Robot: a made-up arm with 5 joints.
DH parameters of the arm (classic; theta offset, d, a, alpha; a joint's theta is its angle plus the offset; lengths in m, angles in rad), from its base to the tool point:
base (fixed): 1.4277 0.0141 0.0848 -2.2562
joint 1: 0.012 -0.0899 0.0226 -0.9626
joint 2: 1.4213 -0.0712 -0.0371 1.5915
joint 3: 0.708 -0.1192 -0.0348 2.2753
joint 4: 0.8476 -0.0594 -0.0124 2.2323
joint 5: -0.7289 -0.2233 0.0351 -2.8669
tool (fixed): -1.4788 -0.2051 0 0
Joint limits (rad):
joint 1: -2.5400..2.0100
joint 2: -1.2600..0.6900
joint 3: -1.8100..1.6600
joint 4: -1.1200..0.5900
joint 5: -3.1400..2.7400
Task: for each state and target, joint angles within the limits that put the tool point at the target. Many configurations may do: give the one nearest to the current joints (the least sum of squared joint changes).
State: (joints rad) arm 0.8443 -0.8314 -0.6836 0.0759 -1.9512
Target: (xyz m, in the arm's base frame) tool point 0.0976 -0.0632 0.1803
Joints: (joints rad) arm 0.6129 -1.0547 -0.5300 0.0870 -1.9139
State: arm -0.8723 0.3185 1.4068 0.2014 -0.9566
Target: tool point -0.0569 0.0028 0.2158
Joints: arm -0.4480 0.4829 0.7510 -0.0890 -0.4615
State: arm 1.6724 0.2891 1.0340 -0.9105 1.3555
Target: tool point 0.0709 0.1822 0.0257
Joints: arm 1.7884 0.6387 1.2390 -1.1200 1.5112
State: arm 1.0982 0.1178 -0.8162 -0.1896 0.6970
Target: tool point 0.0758 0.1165 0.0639
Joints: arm 1.4387 0.0444 -1.5699 -0.5506 0.6600
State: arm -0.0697 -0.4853 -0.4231 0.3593 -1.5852
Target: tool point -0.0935 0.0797 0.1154
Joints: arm 0.6521 0.0995 -0.5224 0.0320 -1.2820
